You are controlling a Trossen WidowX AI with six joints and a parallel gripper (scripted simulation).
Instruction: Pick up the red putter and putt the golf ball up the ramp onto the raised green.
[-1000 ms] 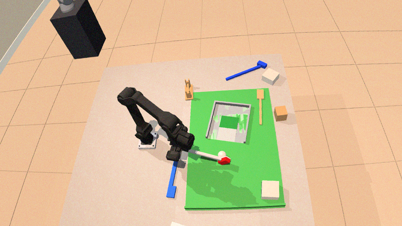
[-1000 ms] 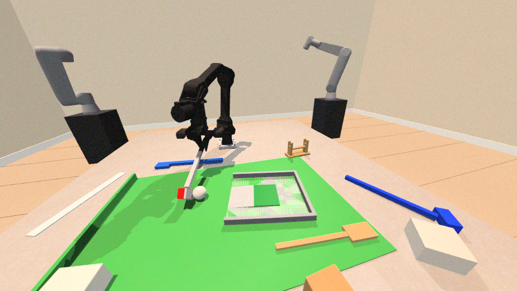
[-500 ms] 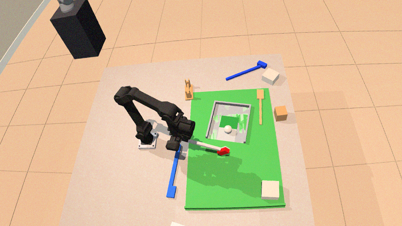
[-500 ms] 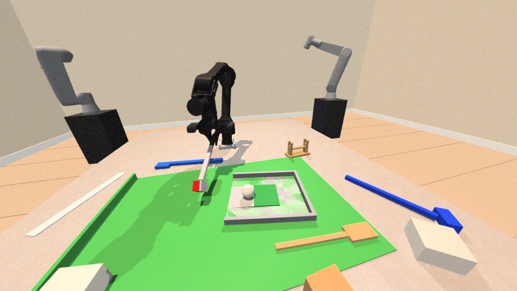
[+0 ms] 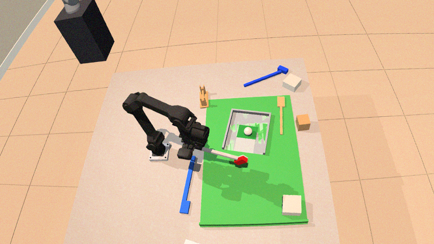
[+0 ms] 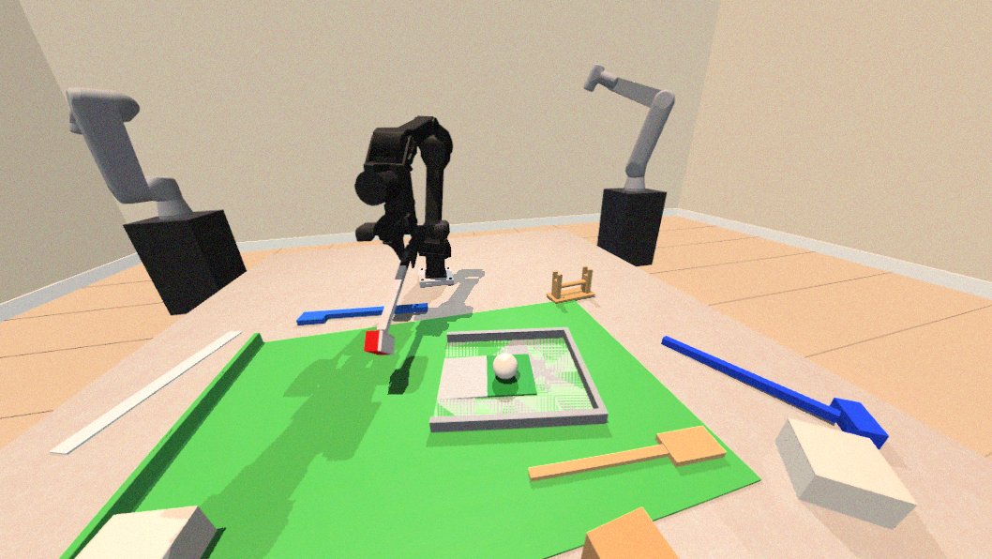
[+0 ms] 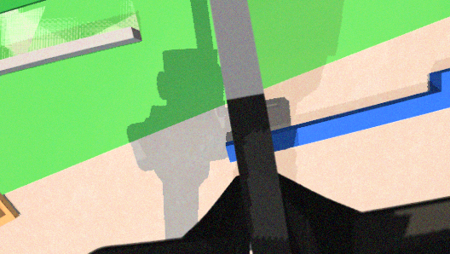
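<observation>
The red putter is 120 mm ahead of my gripper tip, 20 mm to the right of it and 10 mm below it. From my gripper tip the other things lie so: wooden gate: 400 mm to the left, 90 mm below; then white golf ball: 250 mm ahead, 160 mm to the left, 100 mm below; then green mat: 270 mm ahead, 40 mm to the left, 120 mm below.
</observation>
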